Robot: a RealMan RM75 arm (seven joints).
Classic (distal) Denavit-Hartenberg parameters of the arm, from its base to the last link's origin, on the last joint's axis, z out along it. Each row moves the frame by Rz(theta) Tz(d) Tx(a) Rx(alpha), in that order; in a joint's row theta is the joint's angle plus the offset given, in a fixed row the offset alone. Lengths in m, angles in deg.
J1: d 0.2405  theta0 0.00  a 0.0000  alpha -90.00
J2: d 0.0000  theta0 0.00  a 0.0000  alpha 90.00
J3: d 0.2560  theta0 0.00  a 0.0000  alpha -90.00
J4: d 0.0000  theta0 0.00  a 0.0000  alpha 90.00
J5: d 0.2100  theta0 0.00  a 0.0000  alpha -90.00
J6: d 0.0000  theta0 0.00  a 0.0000  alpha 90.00
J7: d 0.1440  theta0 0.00  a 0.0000  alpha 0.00
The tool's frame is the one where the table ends.
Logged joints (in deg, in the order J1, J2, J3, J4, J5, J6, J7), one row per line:
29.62, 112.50, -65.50, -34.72, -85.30, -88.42, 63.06
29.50, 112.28, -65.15, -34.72, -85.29, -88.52, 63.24
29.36, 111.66, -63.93, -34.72, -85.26, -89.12, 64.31
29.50, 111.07, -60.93, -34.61, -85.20, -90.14, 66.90
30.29, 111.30, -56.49, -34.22, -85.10, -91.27, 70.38
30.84, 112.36, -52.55, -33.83, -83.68, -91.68, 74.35
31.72, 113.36, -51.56, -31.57, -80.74, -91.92, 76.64
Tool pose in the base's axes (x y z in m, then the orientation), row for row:
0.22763, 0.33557, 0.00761, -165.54, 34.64, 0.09
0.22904, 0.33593, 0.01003, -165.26, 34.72, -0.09
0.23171, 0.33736, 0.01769, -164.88, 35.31, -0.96
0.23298, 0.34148, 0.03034, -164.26, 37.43, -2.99
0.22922, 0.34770, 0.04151, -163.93, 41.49, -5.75
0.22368, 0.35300, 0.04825, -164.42, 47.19, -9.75
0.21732, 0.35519, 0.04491, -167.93, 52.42, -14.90
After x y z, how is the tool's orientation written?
As angles about the fixed x, y, z axes (roll, pitch, yaw), in degrees.
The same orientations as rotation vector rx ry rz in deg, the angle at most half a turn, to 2 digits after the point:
-158.58, 6.15, 49.47
-158.23, 6.52, 49.45
-157.38, 7.97, 49.93
-155.24, 11.34, 52.10
-151.98, 15.80, 56.64
-147.54, 21.51, 63.04
-144.60, 26.61, 69.66

